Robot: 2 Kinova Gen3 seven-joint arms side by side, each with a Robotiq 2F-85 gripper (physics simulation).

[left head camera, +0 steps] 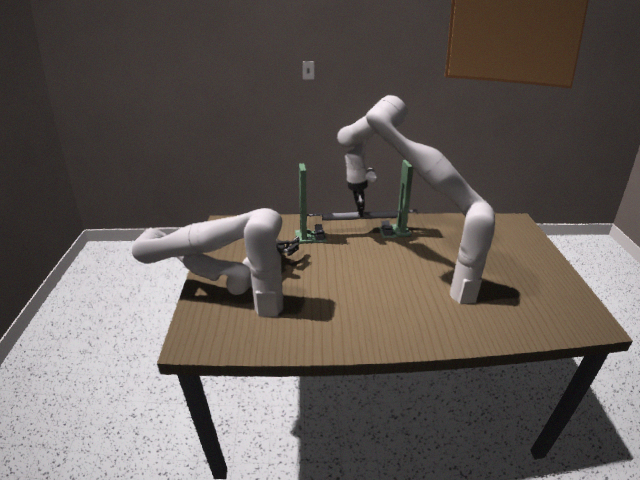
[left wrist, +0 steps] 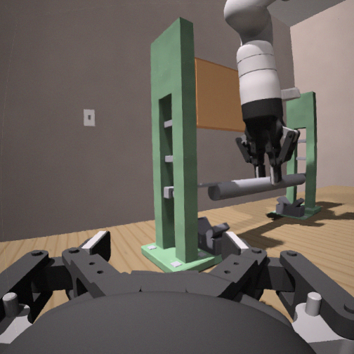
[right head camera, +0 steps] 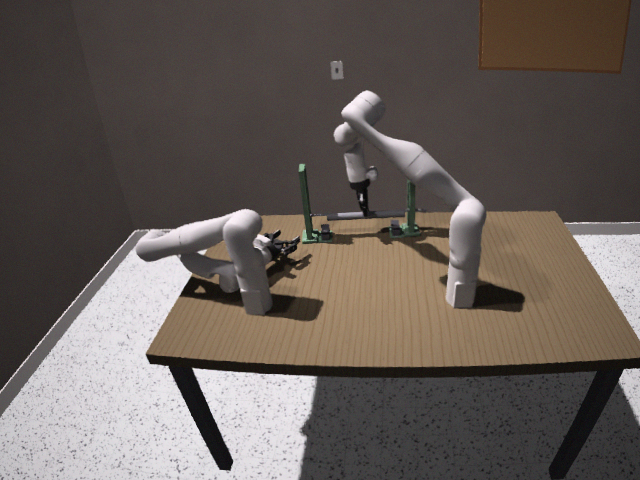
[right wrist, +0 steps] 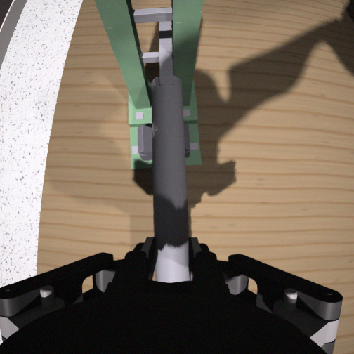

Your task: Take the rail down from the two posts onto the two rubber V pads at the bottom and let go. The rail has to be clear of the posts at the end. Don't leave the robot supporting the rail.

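Places are measured from the left arm's base along level axes (x back, y right, z up), in metres.
Pixels of known places: left gripper, fingertip midpoint: [left head camera: 287, 234] [right head camera: 289, 235]; right gripper, fingertip midpoint: [left head camera: 360, 215] [right head camera: 366, 215]; left arm's base, origin of the base link: [left head camera: 269, 307] [right head camera: 258, 305]; right arm's base, origin of the base link: [left head camera: 463, 294] [right head camera: 460, 298].
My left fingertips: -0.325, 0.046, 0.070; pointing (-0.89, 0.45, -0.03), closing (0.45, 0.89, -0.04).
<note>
For each thing: its middle in the pictures, then the offset to it from my left fingertips, as dx, dy, dz. "spot": a spot on its surface instead. Level surfaces: height alone.
- grey rail, body centre: [right head camera: 366, 215] [left head camera: 360, 215] -0.117, +0.280, +0.016
- left green post, body centre: [left head camera: 310, 203] [right head camera: 313, 203] -0.098, +0.086, +0.080
- right green post, surface spot: [right head camera: 411, 201] spot: -0.105, +0.454, +0.079
- wooden table, its level: dz -0.069
The grey rail [left head camera: 341, 215] [right head camera: 346, 216] [left wrist: 240, 186] [right wrist: 170, 150] lies roughly level above the pads, its thin ends reaching the left green post [left head camera: 302, 201] [right head camera: 306, 201] [left wrist: 185, 150] and right green post [left head camera: 407, 186] [right head camera: 411, 201] [left wrist: 311, 150] [right wrist: 187, 50]. In the left wrist view its left end is at the lowest visible peg. My right gripper [left head camera: 361, 210] [right head camera: 364, 210] [left wrist: 268, 183] [right wrist: 171, 248] is shut on the rail's middle from above. My left gripper [left head camera: 296, 246] [left wrist: 166, 243] is open, away from the rail. Dark V pads [left head camera: 319, 231] [left head camera: 386, 228] [left wrist: 290, 207] stand below the rail.
The posts stand on green bases [left head camera: 308, 238] [left wrist: 180, 262] near the far edge of the wooden table [left head camera: 392, 320] [right head camera: 392, 320]. The right arm reaches over beside the right post. The left arm is folded low at the table's left side.
</note>
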